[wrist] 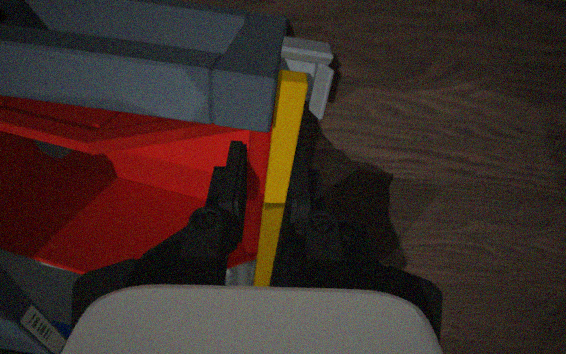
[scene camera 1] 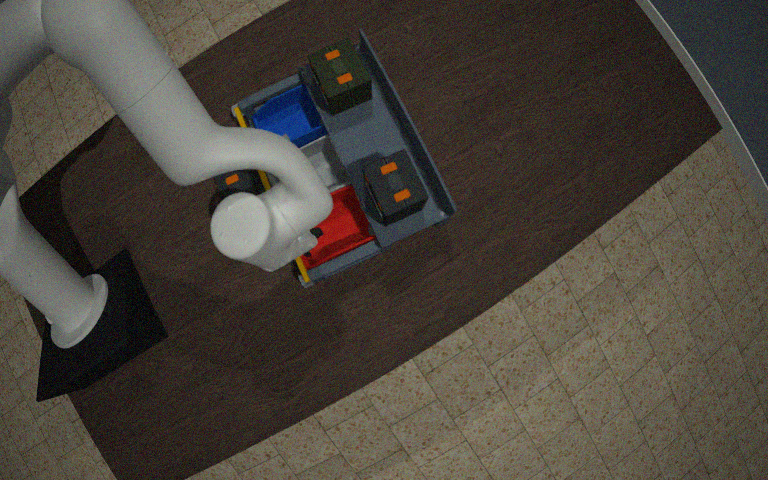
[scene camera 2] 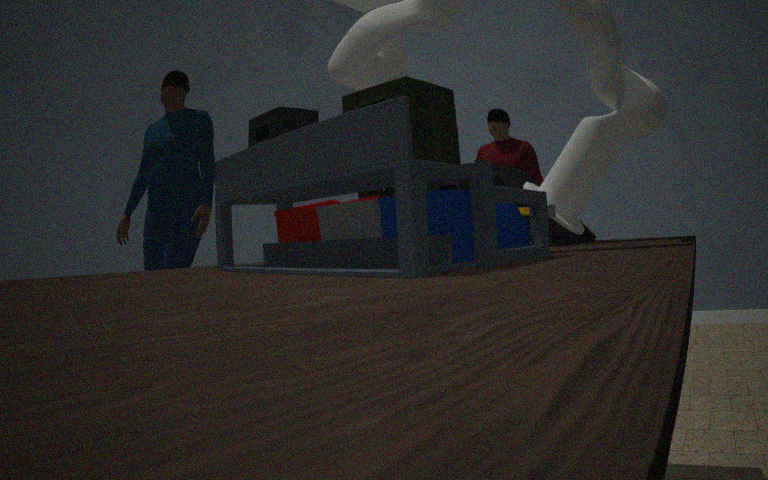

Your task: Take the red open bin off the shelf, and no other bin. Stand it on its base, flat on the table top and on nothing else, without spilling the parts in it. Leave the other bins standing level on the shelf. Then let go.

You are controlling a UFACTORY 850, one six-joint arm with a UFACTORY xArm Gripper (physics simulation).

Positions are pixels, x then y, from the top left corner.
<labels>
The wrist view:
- my gripper: 267, 164
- red open bin: 131, 181
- dark box: 287, 269
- yellow strip: 292, 86
</labels>
